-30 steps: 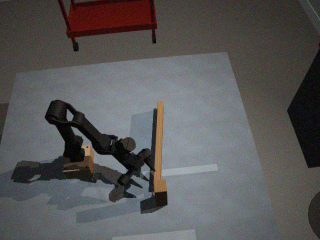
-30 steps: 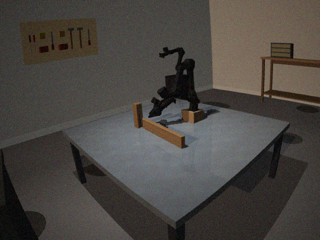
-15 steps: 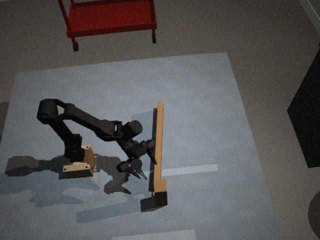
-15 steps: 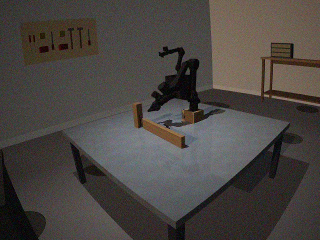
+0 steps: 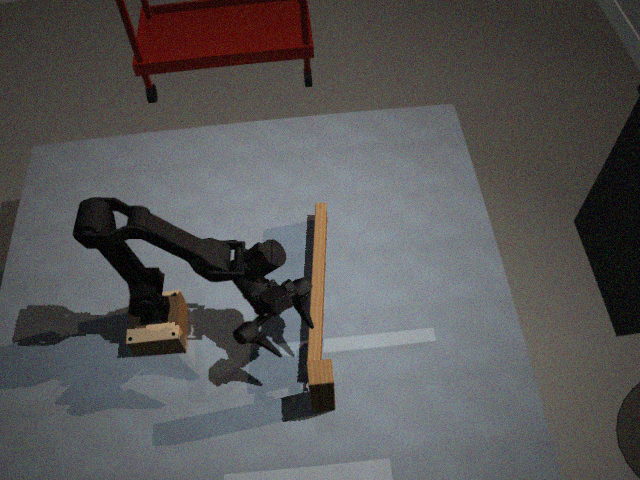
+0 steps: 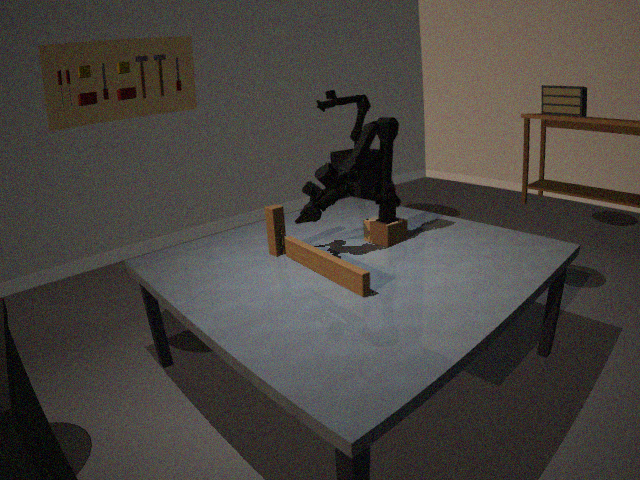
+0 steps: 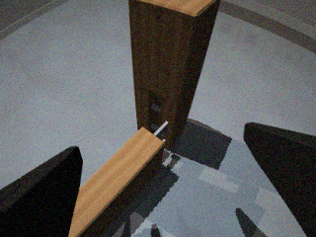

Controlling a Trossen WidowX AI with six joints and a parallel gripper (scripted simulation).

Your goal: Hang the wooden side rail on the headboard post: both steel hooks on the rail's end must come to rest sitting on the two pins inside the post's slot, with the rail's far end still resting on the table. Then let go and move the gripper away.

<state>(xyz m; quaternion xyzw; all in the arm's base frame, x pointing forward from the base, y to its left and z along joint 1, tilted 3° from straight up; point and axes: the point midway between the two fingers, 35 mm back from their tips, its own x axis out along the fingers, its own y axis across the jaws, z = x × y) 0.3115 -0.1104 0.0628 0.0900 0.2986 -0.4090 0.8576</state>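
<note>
My gripper tip is now 4 cm short of the headboard post, 8 cm to the left of it and 6 cm above it.
</note>
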